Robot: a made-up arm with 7 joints. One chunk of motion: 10 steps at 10 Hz.
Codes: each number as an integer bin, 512 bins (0 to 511) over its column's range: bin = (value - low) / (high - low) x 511, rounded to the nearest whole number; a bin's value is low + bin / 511 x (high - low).
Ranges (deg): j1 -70..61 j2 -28..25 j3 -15..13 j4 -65..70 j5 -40..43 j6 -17..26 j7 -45..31
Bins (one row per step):
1: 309 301 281 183 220 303 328
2: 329 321 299 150 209 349 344
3: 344 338 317 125 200 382 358
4: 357 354 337 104 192 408 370
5: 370 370 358 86 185 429 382
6: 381 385 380 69 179 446 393
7: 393 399 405 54 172 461 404
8: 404 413 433 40 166 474 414
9: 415 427 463 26 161 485 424
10: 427 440 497 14 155 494 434
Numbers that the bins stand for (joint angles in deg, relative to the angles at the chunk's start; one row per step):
1: 9.22 3.22 0.40 -16.65 -4.27 8.50 3.78
2: 14.34 5.29 1.38 -25.37 -6.05 12.37 6.16
3: 18.19 7.06 2.37 -31.98 -7.51 15.14 8.24
4: 21.52 8.72 3.47 -37.52 -8.81 17.33 10.03
5: 24.85 10.38 4.62 -42.28 -9.95 19.10 11.81
6: 27.67 11.93 5.82 -46.77 -10.93 20.53 13.45
7: 30.75 13.38 7.19 -50.73 -12.06 21.79 15.09
8: 33.57 14.84 8.73 -54.43 -13.04 22.89 16.57
9: 36.39 16.29 10.37 -58.13 -13.85 23.81 18.06
10: 39.47 17.64 12.23 -61.30 -14.82 24.57 19.55

